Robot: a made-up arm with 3 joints.
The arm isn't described. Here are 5 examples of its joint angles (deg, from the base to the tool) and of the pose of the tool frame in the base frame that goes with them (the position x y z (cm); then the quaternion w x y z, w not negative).
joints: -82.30 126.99 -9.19
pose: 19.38 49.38 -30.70 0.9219 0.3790 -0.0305 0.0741
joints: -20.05 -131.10 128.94
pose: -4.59 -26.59 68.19 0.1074 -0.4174 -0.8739 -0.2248
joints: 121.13 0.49 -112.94
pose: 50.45 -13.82 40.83 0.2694 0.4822 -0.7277 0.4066
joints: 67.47 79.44 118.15
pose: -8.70 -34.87 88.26 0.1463 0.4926 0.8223 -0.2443
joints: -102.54 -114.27 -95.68
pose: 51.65 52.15 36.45 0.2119 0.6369 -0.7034 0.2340
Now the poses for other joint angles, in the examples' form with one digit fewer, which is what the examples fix.
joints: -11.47 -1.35 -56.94
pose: 43.7 -4.4 18.0 0.874 -0.098 0.053 0.474
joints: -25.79 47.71 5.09
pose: 11.1 17.5 3.3 0.981 0.190 0.008 -0.044
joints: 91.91 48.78 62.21
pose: -12.8 -12.2 53.4 0.288 0.806 0.487 -0.174
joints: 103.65 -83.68 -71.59
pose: 48.3 -31.0 -21.5 0.799 0.141 -0.101 0.576
